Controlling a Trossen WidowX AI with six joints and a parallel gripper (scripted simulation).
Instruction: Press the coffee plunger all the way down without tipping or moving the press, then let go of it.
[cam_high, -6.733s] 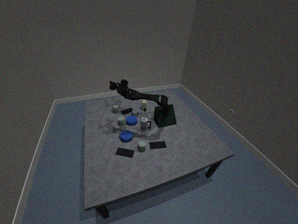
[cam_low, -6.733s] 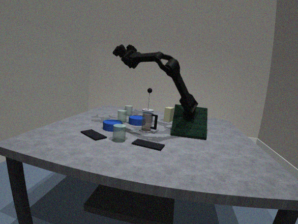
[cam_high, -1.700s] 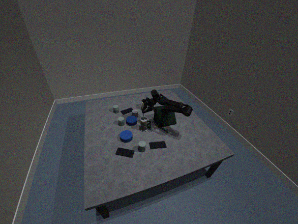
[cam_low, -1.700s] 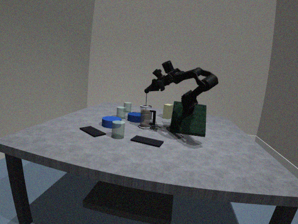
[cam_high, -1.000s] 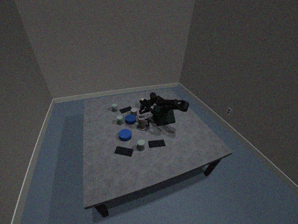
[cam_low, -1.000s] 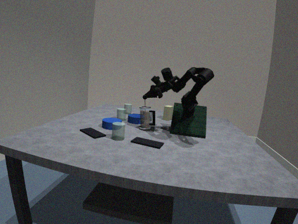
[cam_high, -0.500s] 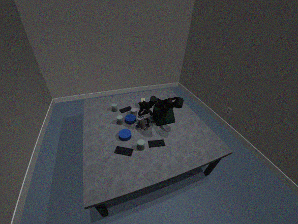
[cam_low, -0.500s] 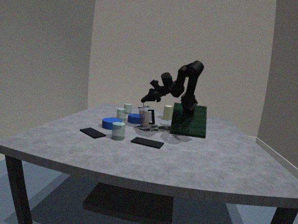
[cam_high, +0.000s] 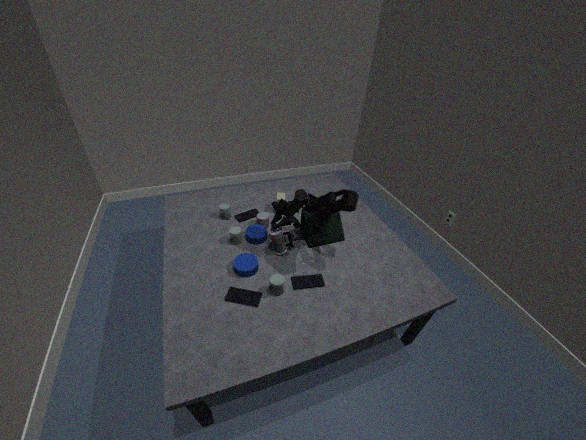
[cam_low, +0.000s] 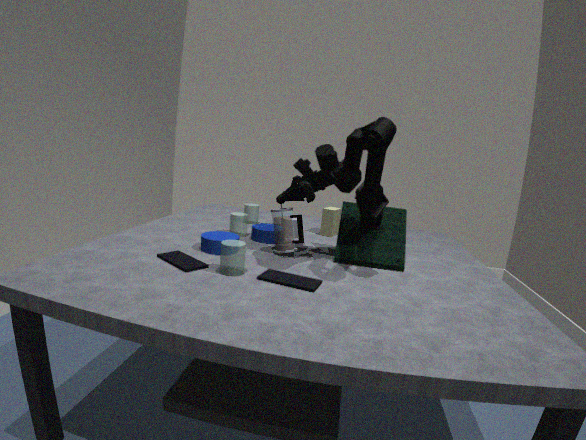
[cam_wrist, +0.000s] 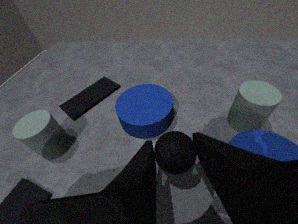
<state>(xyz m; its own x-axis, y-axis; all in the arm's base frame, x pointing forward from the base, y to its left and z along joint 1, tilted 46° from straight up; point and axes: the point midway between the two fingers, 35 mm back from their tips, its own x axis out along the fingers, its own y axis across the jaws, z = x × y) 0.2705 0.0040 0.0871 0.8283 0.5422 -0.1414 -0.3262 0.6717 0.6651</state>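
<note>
My gripper tip is 8 cm above the coffee press, 4 cm past it and 1 cm to the right of it. Round my gripper tip: cream block 34 cm to the right, 15 cm behind, 12 cm below.
</note>
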